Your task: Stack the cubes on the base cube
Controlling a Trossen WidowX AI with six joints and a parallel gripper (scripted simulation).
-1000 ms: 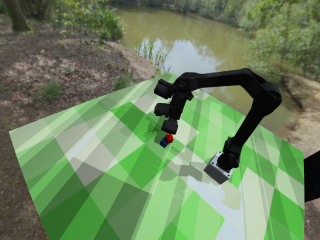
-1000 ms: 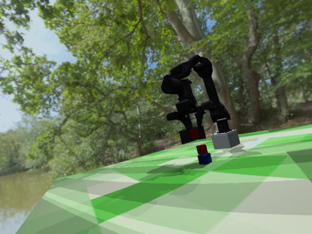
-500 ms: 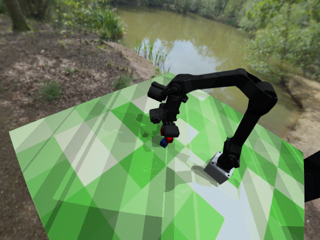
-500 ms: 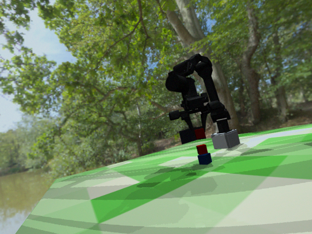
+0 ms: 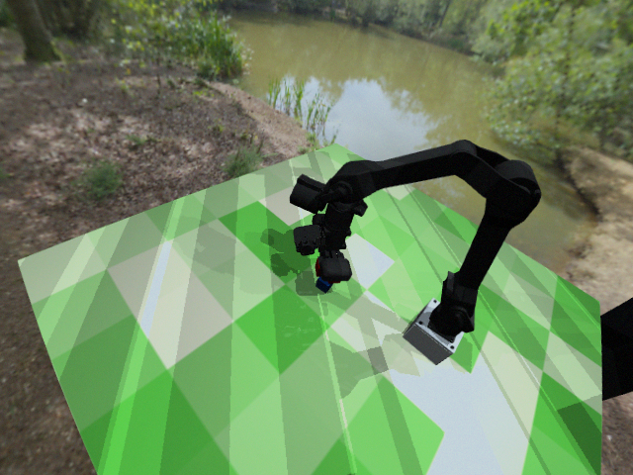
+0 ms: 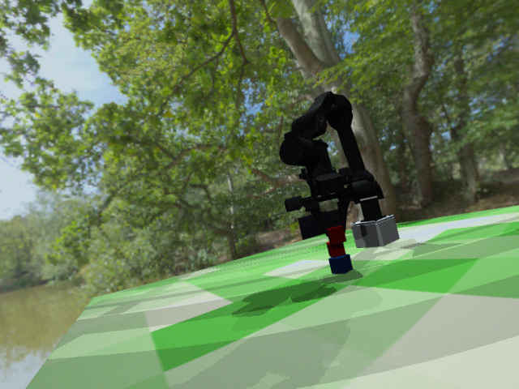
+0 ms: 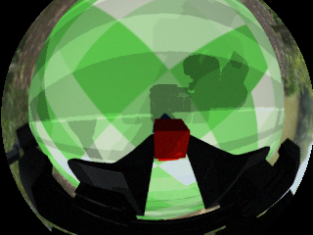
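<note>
My gripper tip is now 3 cm past the red cube, 3 cm to the left of it and 3 cm above it. From my gripper tip the other things lie so: blue base cube 1 cm behind, 2 cm to the right, 7 cm below.
</note>
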